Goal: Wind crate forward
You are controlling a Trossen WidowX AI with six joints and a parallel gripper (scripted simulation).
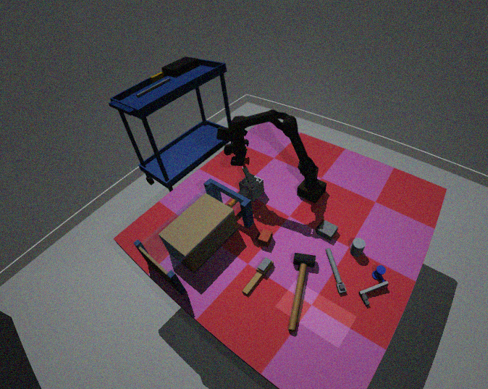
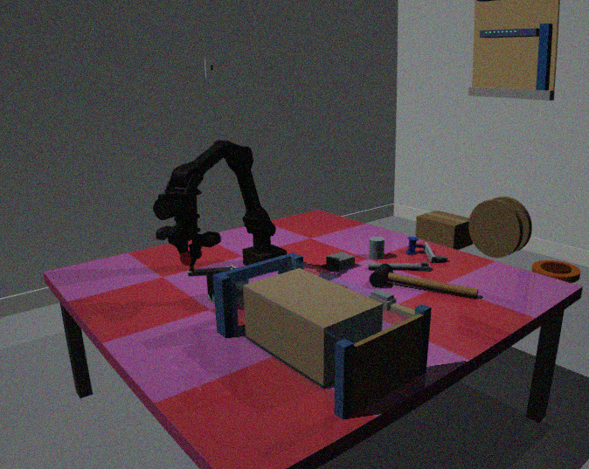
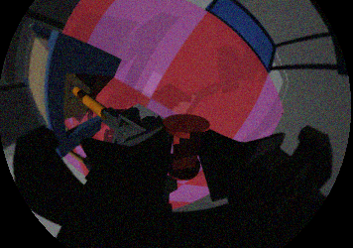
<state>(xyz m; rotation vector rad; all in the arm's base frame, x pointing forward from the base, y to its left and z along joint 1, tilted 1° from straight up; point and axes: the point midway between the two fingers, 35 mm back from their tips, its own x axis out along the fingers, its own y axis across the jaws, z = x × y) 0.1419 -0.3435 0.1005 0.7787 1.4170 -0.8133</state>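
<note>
The red-knobbed winch handle lies 1 cm ahead of my gripper tip, 4 cm to the left of it and 2 cm below it. From my gripper tip the other things lie so: frame (20 cm ahead, 10 cm to the left, 2 cm below); red knob (1 cm behind, 1 cm to the left, 1 cm above); grey winch (3 cm ahead, 9 cm to the left, 9 cm below).
</note>
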